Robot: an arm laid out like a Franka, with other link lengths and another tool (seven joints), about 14 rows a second.
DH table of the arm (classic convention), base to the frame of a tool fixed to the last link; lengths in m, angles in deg. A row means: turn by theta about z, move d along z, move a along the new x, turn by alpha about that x. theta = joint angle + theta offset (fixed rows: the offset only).
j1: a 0; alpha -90; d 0.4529; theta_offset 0
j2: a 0; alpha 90; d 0; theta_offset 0
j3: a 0.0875; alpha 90; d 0.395; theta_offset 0
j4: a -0.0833; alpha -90; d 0; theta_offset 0
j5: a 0; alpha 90; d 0.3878; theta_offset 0
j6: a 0.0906; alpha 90; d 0; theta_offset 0
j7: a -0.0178; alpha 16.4; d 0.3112; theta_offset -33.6
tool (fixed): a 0; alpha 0; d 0.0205; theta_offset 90
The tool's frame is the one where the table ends.
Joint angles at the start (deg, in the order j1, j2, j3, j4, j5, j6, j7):
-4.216 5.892 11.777 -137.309 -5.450 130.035 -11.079
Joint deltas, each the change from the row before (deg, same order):
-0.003 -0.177 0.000 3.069 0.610 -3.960 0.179
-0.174 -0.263 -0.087 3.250 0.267 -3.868 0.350
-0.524 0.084 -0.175 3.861 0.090 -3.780 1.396
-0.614 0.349 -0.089 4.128 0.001 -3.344 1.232
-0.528 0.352 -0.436 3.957 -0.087 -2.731 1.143
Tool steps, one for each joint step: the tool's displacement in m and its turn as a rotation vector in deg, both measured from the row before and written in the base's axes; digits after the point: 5 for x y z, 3 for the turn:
0.00846 0.00132 0.01776 -0.067 0.704 -0.857
0.01038 -0.00143 0.02029 -0.245 0.311 -0.999
0.01460 -0.00462 0.02198 -0.470 -0.128 -2.329
0.01751 -0.00482 0.02226 -0.346 -0.549 -2.112
0.01818 -0.00775 0.02186 -0.347 -0.974 -2.218

